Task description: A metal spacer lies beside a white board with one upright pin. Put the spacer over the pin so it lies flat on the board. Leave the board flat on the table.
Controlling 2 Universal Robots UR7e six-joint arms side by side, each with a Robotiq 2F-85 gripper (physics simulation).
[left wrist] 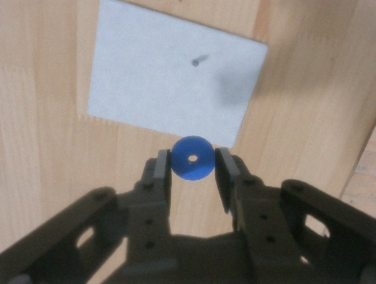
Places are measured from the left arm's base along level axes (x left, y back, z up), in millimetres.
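Pixels of known places: left gripper, fingertip midpoint: (192, 162).
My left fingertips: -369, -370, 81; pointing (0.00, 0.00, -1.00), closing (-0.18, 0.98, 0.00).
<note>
Ahead of a thing's pixels: the offset from my left fingertips to its top centre, as dx, dy, dz. Level surfaces: height alone.
The spacer @(-2, +0, +2) (181, 151), a round blue disc with a small centre hole, is held between the fingertips of my left gripper (192, 162) in the left wrist view. The gripper is shut on it, and wood grain shows through the hole. The white board @(-36, -18, -79) (135, 75) lies on the table in the upper part of the view. Its upright pin @(-57, -2, -79) (195, 63) shows as a small dark dot with a short shadow, in the right half of the board. The spacer appears below the pin in the view, by the board's lower edge, and is raised above the table. My right gripper is not in view.
The light wooden table @(dz -119) (55, 145) surrounds the board. The table's edge runs down the right side of the view, with a brick-like floor (364, 187) beyond it. A soft shadow falls on the board's right part and the table beside it.
</note>
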